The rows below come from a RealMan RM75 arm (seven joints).
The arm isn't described. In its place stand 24 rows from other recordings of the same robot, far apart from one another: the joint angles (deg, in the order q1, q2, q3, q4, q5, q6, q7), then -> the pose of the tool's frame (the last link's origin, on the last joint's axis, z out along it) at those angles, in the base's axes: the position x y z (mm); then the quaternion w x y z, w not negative.
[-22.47, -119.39, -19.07, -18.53, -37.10, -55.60, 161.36] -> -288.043, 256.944, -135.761, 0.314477, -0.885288, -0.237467, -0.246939
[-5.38, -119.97, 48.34, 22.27, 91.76, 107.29, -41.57] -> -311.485, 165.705, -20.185, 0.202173, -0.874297, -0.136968, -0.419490
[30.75, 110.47, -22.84, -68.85, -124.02, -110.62, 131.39] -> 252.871, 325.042, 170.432, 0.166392, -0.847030, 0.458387, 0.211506
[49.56, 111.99, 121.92, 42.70, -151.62, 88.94, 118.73] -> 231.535, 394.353, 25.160, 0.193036, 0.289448, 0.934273, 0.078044
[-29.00, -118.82, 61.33, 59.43, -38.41, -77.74, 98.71] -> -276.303, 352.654, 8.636, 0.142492, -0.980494, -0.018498, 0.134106
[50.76, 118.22, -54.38, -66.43, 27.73, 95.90, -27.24] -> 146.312, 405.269, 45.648, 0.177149, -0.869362, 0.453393, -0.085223
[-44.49, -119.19, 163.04, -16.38, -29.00, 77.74, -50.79] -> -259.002, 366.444, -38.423, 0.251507, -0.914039, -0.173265, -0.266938
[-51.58, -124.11, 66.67, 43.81, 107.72, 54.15, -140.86] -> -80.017, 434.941, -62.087, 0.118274, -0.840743, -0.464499, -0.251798
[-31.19, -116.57, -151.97, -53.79, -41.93, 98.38, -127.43] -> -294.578, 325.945, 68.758, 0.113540, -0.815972, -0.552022, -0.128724
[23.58, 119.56, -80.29, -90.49, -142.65, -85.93, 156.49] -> 178.547, 331.850, 16.544, 0.214087, -0.889183, 0.398129, -0.070801
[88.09, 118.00, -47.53, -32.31, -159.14, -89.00, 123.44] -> -20.166, 431.234, -31.230, 0.053022, -0.979886, 0.095142, -0.167212
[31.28, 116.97, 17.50, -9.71, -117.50, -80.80, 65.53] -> 317.282, 342.397, 27.416, 0.380468, -0.682764, 0.386202, 0.489822
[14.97, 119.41, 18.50, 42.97, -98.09, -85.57, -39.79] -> 238.568, 257.682, -55.335, 0.706369, -0.636877, 0.111868, 0.287953
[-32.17, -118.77, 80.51, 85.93, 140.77, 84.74, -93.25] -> -141.155, 356.685, 8.971, 0.139671, -0.962236, 0.174386, 0.155511
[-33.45, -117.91, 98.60, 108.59, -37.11, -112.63, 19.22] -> -93.328, 260.965, 2.817, 0.094828, -0.944859, -0.184217, 0.253600
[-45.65, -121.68, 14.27, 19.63, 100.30, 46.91, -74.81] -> -263.182, 442.952, -0.669, 0.419659, -0.730729, -0.421842, -0.334621
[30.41, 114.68, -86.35, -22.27, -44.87, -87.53, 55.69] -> 202.365, 330.264, -15.643, 0.155485, -0.860380, 0.110490, 0.472612
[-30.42, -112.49, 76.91, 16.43, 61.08, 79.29, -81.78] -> -260.005, 334.961, -20.599, 0.117232, -0.841345, -0.366520, -0.379552
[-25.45, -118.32, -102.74, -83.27, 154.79, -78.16, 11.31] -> -223.307, 361.767, 37.401, 0.329058, -0.796951, -0.498429, 0.090323
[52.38, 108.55, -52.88, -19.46, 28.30, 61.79, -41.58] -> 289.883, 419.025, 11.059, 0.222060, -0.819346, 0.512661, -0.128609
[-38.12, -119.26, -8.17, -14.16, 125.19, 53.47, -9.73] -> -244.524, 335.597, -123.380, 0.349583, -0.904781, -0.103791, -0.219979
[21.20, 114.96, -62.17, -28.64, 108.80, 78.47, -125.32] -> 285.066, 323.863, 11.479, 0.296034, -0.881303, 0.145914, 0.338198
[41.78, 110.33, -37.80, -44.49, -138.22, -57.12, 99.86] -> 283.712, 451.975, 113.836, 0.413677, -0.874246, 0.254094, 0.001407
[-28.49, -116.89, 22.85, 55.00, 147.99, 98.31, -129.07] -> -333.969, 298.298, 75.129, 0.141229, -0.770329, -0.616867, -0.078254
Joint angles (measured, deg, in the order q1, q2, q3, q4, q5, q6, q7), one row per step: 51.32 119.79 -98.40 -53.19 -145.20 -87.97 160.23; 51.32 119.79 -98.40 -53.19 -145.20 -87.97 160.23; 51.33 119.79 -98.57 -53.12 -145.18 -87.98 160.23; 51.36 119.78 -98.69 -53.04 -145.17 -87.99 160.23; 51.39 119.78 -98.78 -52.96 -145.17 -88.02 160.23; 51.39 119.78 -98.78 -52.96 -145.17 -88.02 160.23; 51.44 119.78 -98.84 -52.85 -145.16 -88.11 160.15; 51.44 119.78 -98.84 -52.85 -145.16 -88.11 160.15; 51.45 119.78 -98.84 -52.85 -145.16 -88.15 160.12; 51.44 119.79 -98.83 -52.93 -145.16 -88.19 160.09; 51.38 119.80 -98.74 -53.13 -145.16 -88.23 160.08; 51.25 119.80 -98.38 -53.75 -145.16 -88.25 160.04; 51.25 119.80 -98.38 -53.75 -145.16 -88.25 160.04; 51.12 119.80 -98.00 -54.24 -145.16 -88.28 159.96; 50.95 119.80 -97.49 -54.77 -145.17 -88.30 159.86; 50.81 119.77 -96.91 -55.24 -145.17 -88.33 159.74; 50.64 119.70 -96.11 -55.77 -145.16 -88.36 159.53; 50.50 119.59 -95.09 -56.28 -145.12 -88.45 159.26; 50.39 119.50 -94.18 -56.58 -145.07 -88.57 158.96; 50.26 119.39 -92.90 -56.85 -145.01 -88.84 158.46
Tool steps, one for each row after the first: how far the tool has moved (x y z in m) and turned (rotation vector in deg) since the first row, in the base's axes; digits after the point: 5 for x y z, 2 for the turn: 0.00000 0.00000 0.00000 0.00 0.00 0.00; 0.00035 -0.00037 -0.00027 -0.12 -0.14 0.02; 0.00063 -0.00055 -0.00040 -0.20 -0.26 0.03; 0.00088 -0.00076 -0.00052 -0.29 -0.37 0.02; 0.00088 -0.00076 -0.00052 -0.29 -0.37 0.02; 0.00115 -0.00103 -0.00056 -0.46 -0.50 0.02; 0.00115 -0.00103 -0.00056 -0.46 -0.50 0.02; 0.00113 -0.00109 -0.00052 -0.50 -0.52 0.03; 0.00085 -0.00115 -0.00051 -0.54 -0.48 0.09; 0.00030 -0.00110 -0.00034 -0.49 -0.34 0.14; -0.00177 -0.00031 0.00039 -0.21 0.19 0.39; -0.00177 -0.00031 0.00039 -0.21 0.19 0.39; -0.00331 0.00037 0.00115 0.02 0.67 0.54; -0.00485 0.00123 0.00216 0.34 1.25 0.64; -0.00625 0.00235 0.00347 0.68 1.82 0.70; -0.00774 0.00398 0.00544 1.15 2.56 0.74; -0.00929 0.00606 0.00808 1.68 3.40 0.70; -0.01010 0.00767 0.01036 2.06 4.07 0.57; -0.01066 0.00957 0.01350 2.44 4.91 0.30
